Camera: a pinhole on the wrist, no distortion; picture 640 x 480 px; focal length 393.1 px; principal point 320.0 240.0 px. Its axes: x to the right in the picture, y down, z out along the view. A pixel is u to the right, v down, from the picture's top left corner.
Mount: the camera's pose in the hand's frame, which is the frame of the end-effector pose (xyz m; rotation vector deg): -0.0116 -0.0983 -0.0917 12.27 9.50 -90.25
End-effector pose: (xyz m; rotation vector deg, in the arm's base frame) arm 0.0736 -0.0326 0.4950 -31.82 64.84 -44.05
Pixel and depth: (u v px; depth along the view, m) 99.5 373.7 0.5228
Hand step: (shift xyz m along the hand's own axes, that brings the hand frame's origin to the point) 0.1520 0.0586 0.4910
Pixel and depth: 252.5 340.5 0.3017
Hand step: 0.0563 -0.1214 0.2157
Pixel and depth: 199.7 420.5 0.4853
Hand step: 0.1969 -0.0737 0.4213
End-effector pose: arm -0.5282 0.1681 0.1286 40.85 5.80 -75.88
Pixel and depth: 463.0 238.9 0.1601
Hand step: -0.0177 -0.1931 0.0497
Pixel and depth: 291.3 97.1 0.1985
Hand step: -0.0899 -0.1305 0.1023
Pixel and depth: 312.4 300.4 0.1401
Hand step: 0.0055 -0.1295 0.0455
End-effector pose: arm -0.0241 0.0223 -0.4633 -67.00 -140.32 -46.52
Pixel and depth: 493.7 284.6 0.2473
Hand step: 0.0075 -0.2640 0.1230
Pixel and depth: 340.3 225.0 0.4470
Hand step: -0.0431 -0.2273 0.3361
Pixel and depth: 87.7 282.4 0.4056
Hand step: 0.0213 0.0368 0.3606
